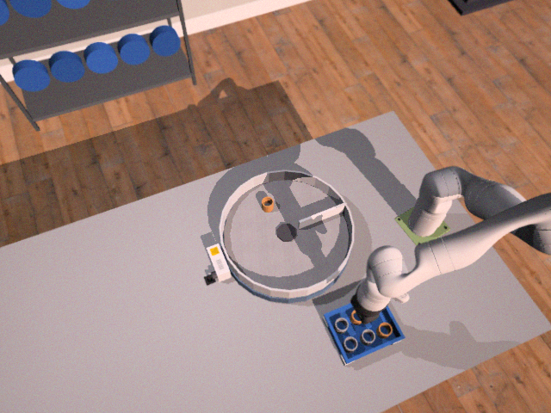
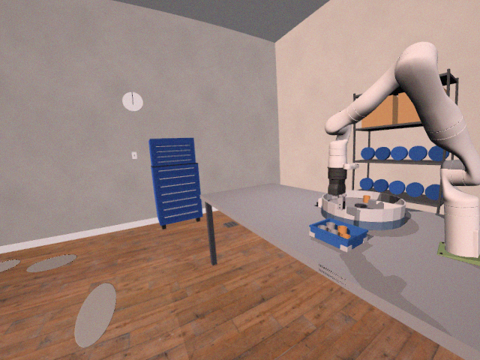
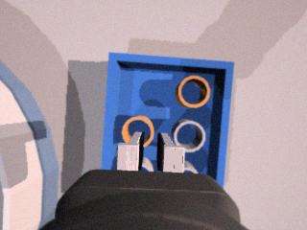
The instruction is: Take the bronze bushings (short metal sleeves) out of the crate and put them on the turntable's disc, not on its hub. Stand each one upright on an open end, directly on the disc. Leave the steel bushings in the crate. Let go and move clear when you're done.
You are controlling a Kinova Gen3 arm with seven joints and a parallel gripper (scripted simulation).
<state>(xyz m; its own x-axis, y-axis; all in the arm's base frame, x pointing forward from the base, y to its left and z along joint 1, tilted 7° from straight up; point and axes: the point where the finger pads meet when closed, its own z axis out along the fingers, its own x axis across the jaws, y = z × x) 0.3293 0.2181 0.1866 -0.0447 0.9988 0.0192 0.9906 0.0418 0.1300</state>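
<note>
Right now the blue crate is 2 cm to the left of my hand and 12 cm below it. Round my hand: turntable disc 10 cm ahead, 34 cm to the right, 10 cm below.
</note>
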